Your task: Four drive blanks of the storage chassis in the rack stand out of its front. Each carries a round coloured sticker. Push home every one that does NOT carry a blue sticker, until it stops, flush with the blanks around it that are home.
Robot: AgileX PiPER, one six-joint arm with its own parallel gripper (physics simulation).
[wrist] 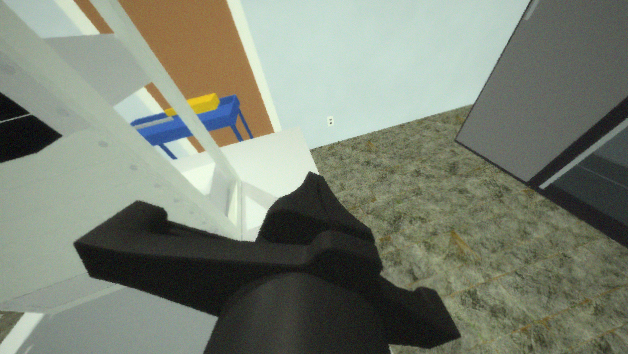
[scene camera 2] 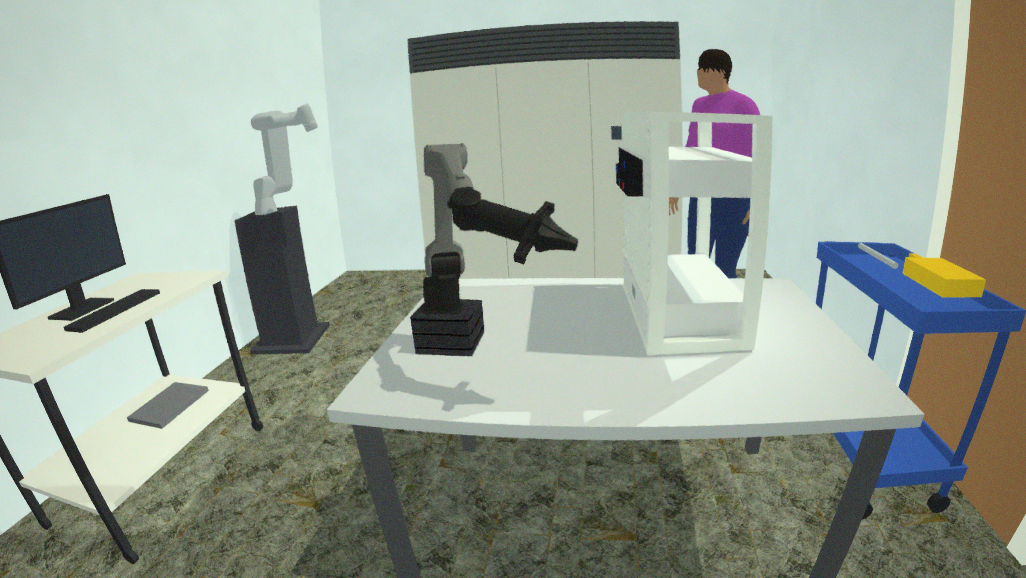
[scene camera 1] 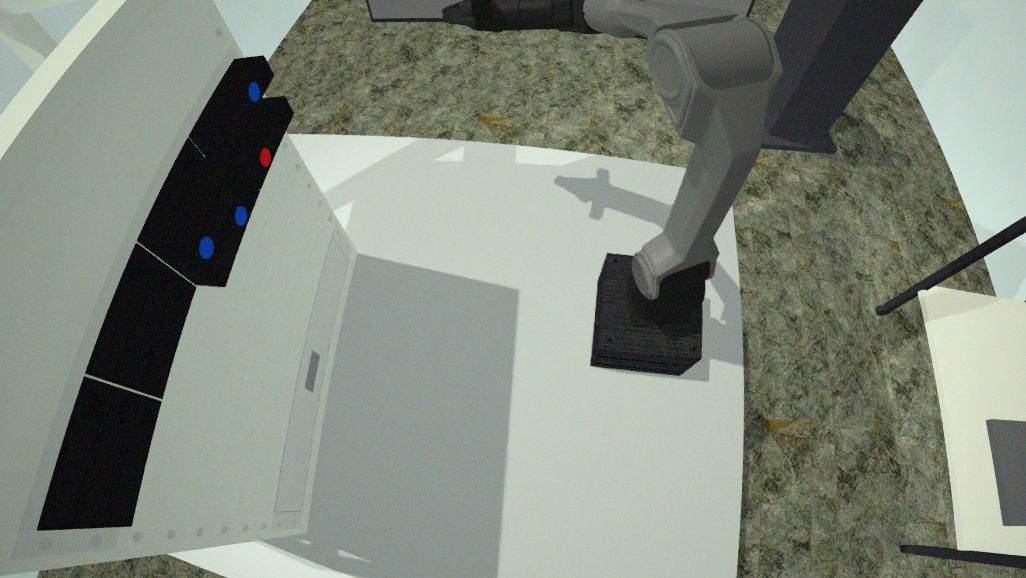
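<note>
The black drive blanks (scene camera 1: 143, 323) (scene camera 2: 633, 172) (wrist: 25, 140) form a bank in the upper front of the white rack (scene camera 2: 762, 236). In scene camera 1, four carry stickers and stand out: a far one with a blue sticker (scene camera 1: 253, 91), one with a red sticker (scene camera 1: 264, 157), then one with a blue sticker (scene camera 1: 241, 216) and another with a blue sticker (scene camera 1: 206, 247). My gripper (scene camera 1: 446, 12) (scene camera 2: 575, 243) (wrist: 311, 182) is shut, its fingertips together with nothing between them. It hangs above the table, in front of the rack and apart from it, lower than the blanks.
The arm's black base (scene camera 1: 646, 337) (scene camera 2: 448, 328) stands on the white table (scene camera 1: 617, 459) (scene camera 2: 574, 387). A blue cart (scene camera 2: 954, 315) (wrist: 175, 131) with a yellow box (scene camera 2: 944, 276) (wrist: 200, 104) stands beyond the rack. A person (scene camera 2: 725, 122) stands behind the rack. A desk (scene camera 2: 179, 283) is at the left.
</note>
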